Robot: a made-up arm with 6 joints. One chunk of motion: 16 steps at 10 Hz.
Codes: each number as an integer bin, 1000 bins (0 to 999) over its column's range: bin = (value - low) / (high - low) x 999, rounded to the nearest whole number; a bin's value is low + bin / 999 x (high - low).
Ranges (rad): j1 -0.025..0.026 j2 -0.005..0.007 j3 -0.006..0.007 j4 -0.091..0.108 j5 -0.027..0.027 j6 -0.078..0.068
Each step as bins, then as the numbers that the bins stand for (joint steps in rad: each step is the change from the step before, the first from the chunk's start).
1 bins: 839 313 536 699 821 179
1 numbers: 0.01783 -0.00124 0.00097 0.04824 0.01738 -0.05184
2 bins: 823 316 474 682 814 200
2 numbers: 0.01702 -0.00120 0.00017 0.04485 0.01700 -0.04877
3 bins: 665 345 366 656 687 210
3 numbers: 0.00895 -0.00086 -0.00124 0.03967 0.01014 -0.04731
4 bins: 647 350 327 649 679 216
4 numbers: 0.00803 -0.00080 -0.00174 0.03828 0.00970 -0.04643
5 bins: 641 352 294 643 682 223
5 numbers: 0.00772 -0.00077 -0.00217 0.03709 0.00986 -0.04541
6 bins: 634 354 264 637 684 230
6 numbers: 0.00737 -0.00075 -0.00256 0.03589 0.00997 -0.04439
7 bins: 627 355 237 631 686 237
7 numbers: 0.00701 -0.00074 -0.00292 0.03469 0.01008 -0.04336
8 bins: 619 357 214 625 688 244
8 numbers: 0.00660 -0.00071 -0.00322 0.03350 0.01019 -0.04234
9 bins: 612 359 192 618 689 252
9 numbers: 0.00624 -0.00069 -0.00350 0.03211 0.01024 -0.04117
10 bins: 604 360 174 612 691 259
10 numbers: 0.00583 -0.00068 -0.00374 0.03091 0.01035 -0.04015
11 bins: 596 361 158 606 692 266
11 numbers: 0.00543 -0.00066 -0.00394 0.02971 0.01041 -0.03913
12 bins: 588 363 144 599 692 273
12 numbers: 0.00502 -0.00064 -0.00413 0.02832 0.01041 -0.03810
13 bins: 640 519 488 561 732 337
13 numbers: 0.00767 0.00123 0.00035 0.02075 0.01257 -0.02875
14 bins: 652 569 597 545 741 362
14 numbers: 0.00829 0.00183 0.00177 0.01756 0.01305 -0.02510
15 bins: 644 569 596 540 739 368
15 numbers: 0.00788 0.00183 0.00176 0.01657 0.01295 -0.02422
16 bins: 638 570 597 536 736 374
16 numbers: 0.00757 0.00185 0.00177 0.01577 0.01278 -0.02334
